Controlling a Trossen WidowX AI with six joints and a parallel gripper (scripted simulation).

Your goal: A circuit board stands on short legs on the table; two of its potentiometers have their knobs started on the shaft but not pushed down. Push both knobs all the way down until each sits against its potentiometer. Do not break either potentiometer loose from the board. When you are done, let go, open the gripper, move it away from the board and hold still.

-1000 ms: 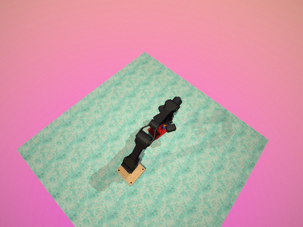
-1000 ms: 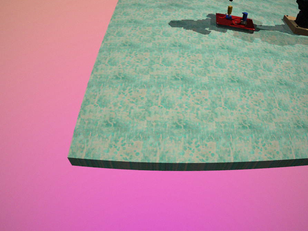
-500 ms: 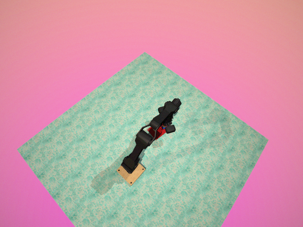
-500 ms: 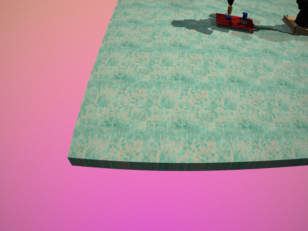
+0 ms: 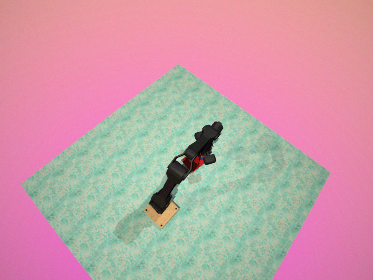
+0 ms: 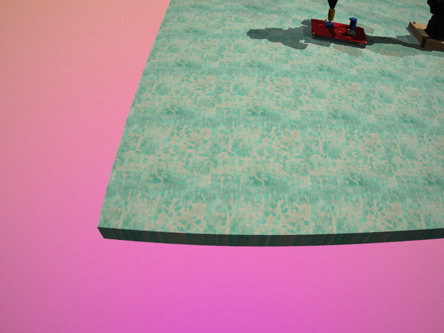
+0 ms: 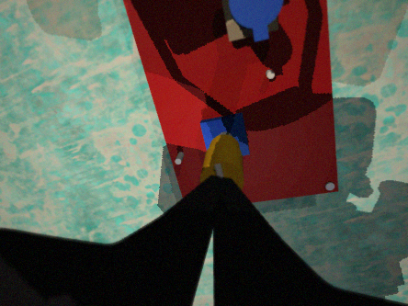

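The blue potentiometer is 3 cm below my gripper tip. Round my gripper tip: tan potentiometer 6 cm behind, 3 cm to the left, 3 cm below.
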